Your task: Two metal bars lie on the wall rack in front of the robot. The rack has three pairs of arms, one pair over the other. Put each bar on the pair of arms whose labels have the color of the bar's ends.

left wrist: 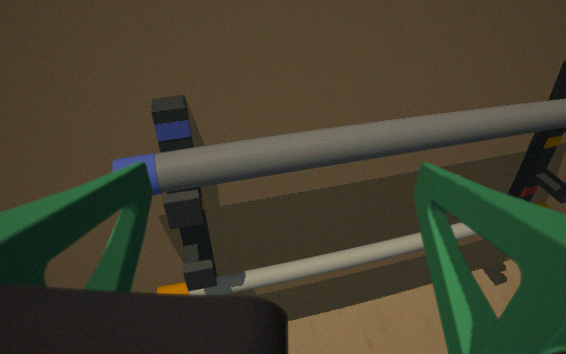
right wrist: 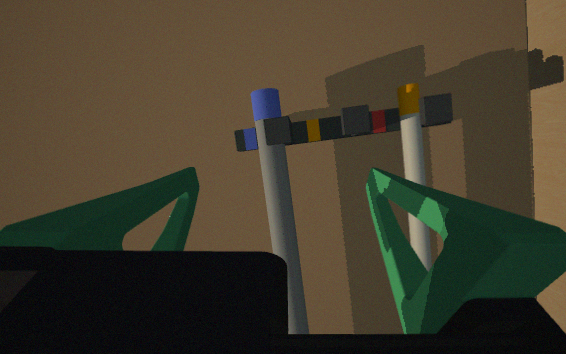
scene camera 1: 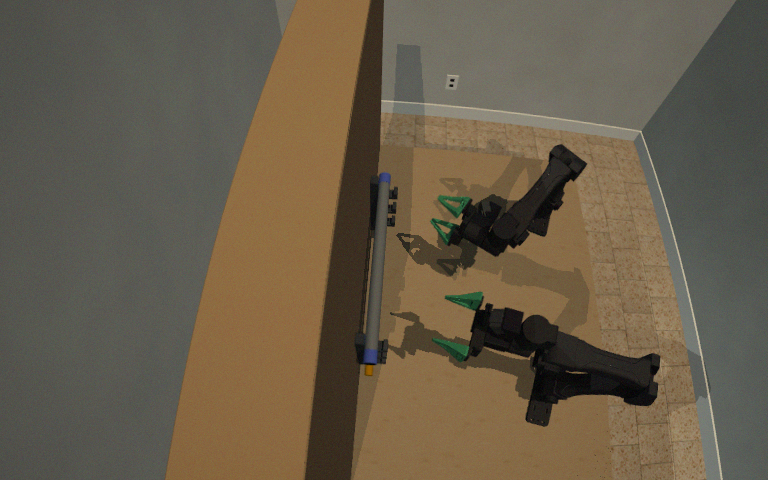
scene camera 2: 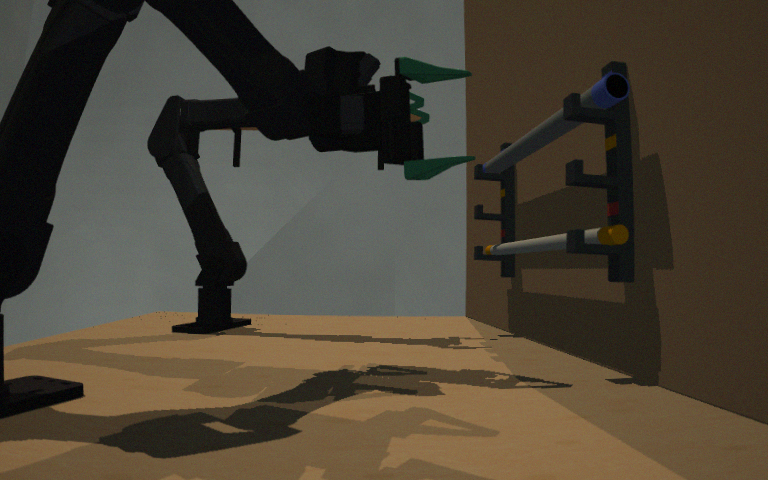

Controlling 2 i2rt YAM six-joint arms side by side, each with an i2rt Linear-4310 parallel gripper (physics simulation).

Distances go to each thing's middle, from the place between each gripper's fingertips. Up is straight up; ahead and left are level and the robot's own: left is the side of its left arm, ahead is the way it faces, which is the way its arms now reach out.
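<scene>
The blue-ended bar [scene camera 1: 370, 357] is 15 cm ahead of my left hand, and it's 15 cm to the right of that hand and 9 cm below it. Going by their middles, the blue-ended bar is the nearest to my left hand of the things named here. There's also the orange-ended bar [scene camera 2: 556, 242], and from my left hand that's 14 cm to the right, 15 cm ahead and 24 cm below.
My right hand is 18 cm to the right of the blue-ended bar, 2 cm below it and 12 cm short of it. As for the orange-ended bar, it's 13 cm ahead of my right hand, 19 cm to the left of it and 14 cm below it. By its middle, the orange-ended bar is nearer to my right hand than to my left hand.
</scene>
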